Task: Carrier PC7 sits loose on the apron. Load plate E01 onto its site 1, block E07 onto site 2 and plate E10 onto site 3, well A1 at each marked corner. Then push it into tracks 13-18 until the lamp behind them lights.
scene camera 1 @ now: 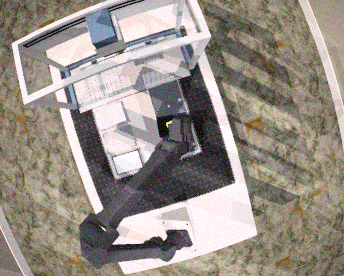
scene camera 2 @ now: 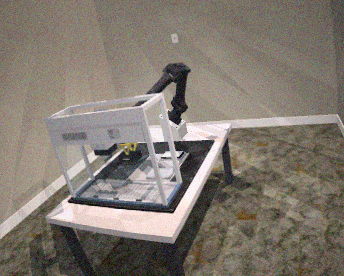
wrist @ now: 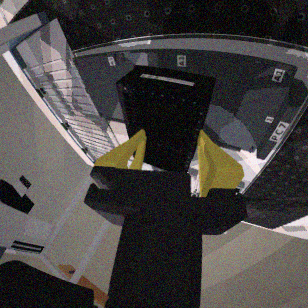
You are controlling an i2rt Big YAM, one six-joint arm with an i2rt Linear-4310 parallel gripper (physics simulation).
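Where they show: gripper, between the fingertips: [scene camera 2: 130,154] [wrist: 171,132]; arm's base, origin of its link: [scene camera 1: 180,237] [scene camera 2: 172,118].
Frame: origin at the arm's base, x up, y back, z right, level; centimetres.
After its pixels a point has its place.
Observation:
My gripper [scene camera 1: 169,125] @(x -6.2, y -45.9, z 14.5 cm) [scene camera 2: 128,148] @(x -6.2, y -45.9, z 14.5 cm) [wrist: 171,132] @(x -6.2, y -45.9, z 14.5 cm), with yellow fingers, is shut on a black block [scene camera 2: 131,156] @(x -4.8, y -51.9, z 10.3 cm) [wrist: 165,110] @(x -5.8, y -45.9, z 17.8 cm), whose top bears a pale strip. In the wrist view the block hangs over the dark grey carrier PC7 [wrist: 95,75] @(x -12.0, y -61.0, z 19.2 cm) [scene camera 1: 167,97] @(x -12.1, y -59.2, z 16.5 cm). The carrier's PC7 label and a site mark show at right, with A1 labels along its far side. The block hides part of the carrier; its underside and any contact are hidden. Two pale plates [scene camera 1: 110,115] @(x -11.6, y -60.9, z -10.3 cm) [scene camera 1: 127,162] @(x -10.5, y -38.5, z -10.4 cm) lie in the white holder left of the carrier. The ribbed tracks [scene camera 1: 100,89] @(x -13.1, y -74.4, z -11.2 cm) [wrist: 65,95] @(x -12.9, y -76.6, z 14.8 cm) adjoin the carrier's end. I cannot read plate names.
A white-framed housing [scene camera 1: 20,75] @(x 34.8, y -79.4, z -24.9 cm) [scene camera 2: 92,124] @(x 29.6, y -90.2, z 1.8 cm) stands over the tracks, with a blue box [scene camera 1: 100,29] @(x 32.9, y -82.2, z 3.5 cm) at its top. A black perforated mat [scene camera 1: 210,165] @(x -13.1, y -23.5, z 24.2 cm) lies under the carrier on the white table [scene camera 1: 225,205] @(x -14.4, y -1.1, z 25.0 cm). My arm reaches across the mat from the table's near end.

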